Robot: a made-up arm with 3 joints.
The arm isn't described. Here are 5 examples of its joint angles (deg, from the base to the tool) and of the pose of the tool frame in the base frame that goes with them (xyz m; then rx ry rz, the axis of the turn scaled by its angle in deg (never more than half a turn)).
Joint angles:
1: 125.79 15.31 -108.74
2: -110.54 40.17 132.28
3: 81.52 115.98 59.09
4: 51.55 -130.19 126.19
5: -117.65 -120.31 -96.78
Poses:
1: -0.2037 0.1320 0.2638 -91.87 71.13 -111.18
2: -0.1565 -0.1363 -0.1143 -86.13 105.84 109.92
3: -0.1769 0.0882 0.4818 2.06 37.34 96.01
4: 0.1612 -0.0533 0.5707 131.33 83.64 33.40
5: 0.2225 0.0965 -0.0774 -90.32 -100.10 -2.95
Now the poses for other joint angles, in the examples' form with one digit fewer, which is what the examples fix.
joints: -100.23 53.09 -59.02
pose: -0.185 0.063 -0.096 59.0 -2.1 75.9
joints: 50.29 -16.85 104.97
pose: 0.044 0.079 0.379 -50.1 -103.9 35.1
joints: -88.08 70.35 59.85
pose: -0.142 -0.144 -0.027 105.8 -96.9 11.4
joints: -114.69 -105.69 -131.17
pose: 0.212 -0.009 -0.034 -84.3 -80.4 -39.9
